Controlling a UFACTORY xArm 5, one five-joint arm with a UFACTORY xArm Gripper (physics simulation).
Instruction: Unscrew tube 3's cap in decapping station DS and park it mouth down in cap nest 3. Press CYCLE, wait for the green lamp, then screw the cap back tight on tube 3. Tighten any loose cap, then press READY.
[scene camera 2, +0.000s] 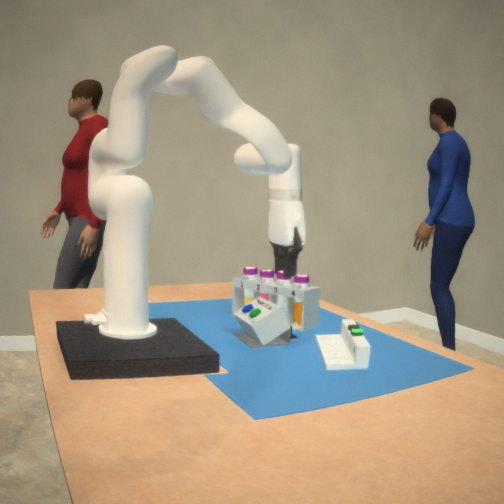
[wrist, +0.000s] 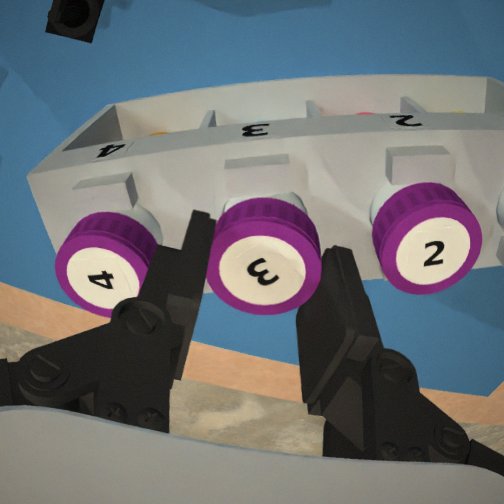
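The grey decapping station (wrist: 280, 150) holds tubes with purple caps numbered on top. In the wrist view, cap 3 (wrist: 264, 267) sits on its tube between cap 4 (wrist: 105, 270) and cap 2 (wrist: 427, 245). My gripper (wrist: 267, 250) straddles cap 3, with both black fingers touching its sides. In the scene view the gripper (scene camera 2: 287, 265) is down on cap 3 (scene camera 2: 282, 275), in the row on the station (scene camera 2: 277, 300). The sloped panel in front carries a blue button (scene camera 2: 247, 308) and a green button (scene camera 2: 255, 313).
A white stepped block (scene camera 2: 345, 350) with a small green and dark part on top (scene camera 2: 356, 330) stands on the blue mat, right of the station. The arm's base sits on a black pad (scene camera 2: 135, 350). One person stands behind at the left (scene camera 2: 80, 185), another at the right (scene camera 2: 450, 220).
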